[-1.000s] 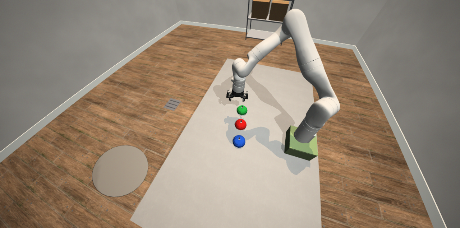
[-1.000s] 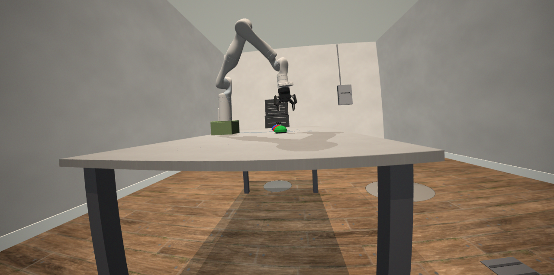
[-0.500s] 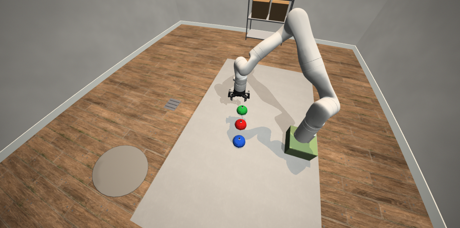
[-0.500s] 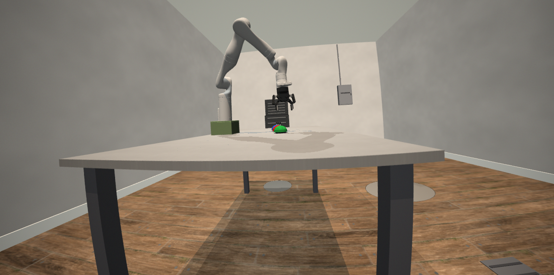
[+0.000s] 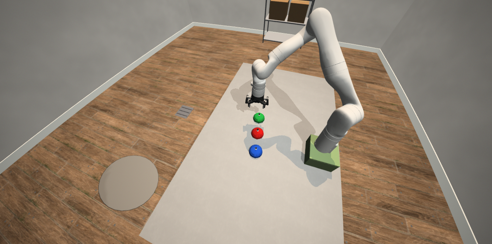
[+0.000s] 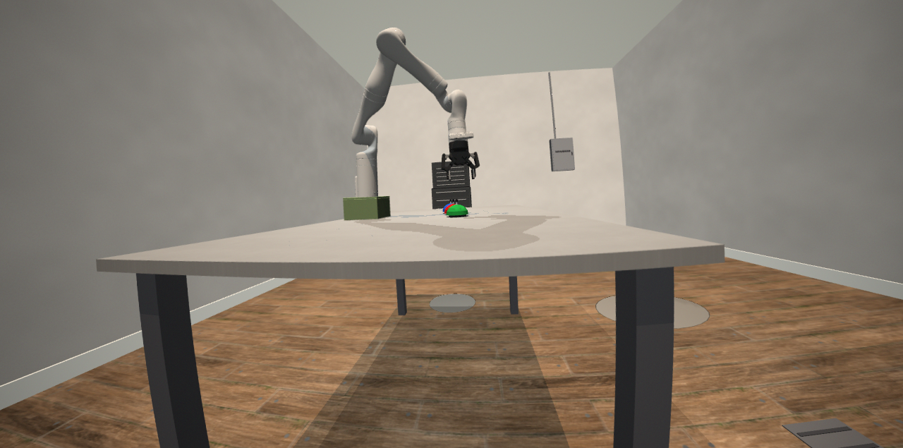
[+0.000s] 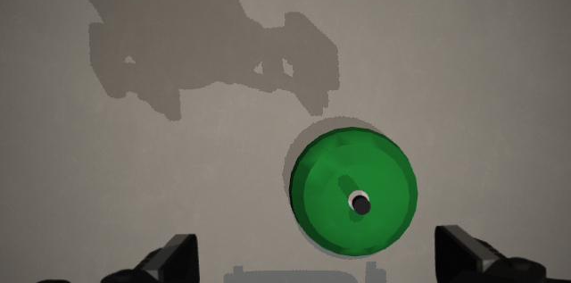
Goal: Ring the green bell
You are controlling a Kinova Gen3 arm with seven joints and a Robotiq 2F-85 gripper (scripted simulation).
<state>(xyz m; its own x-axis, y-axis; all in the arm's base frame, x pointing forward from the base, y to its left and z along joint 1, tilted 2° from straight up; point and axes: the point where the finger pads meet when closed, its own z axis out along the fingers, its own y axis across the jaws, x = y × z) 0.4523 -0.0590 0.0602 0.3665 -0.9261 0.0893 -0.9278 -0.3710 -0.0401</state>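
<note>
Now: hand 110 mm above the green bell, 20 mm past it and 10 mm to the left of it. The rest, counted from my hand: red bell 110 mm to the left, 110 mm below, 60 mm behind; blue bell 230 mm to the left, 110 mm below, 110 mm behind.
</note>
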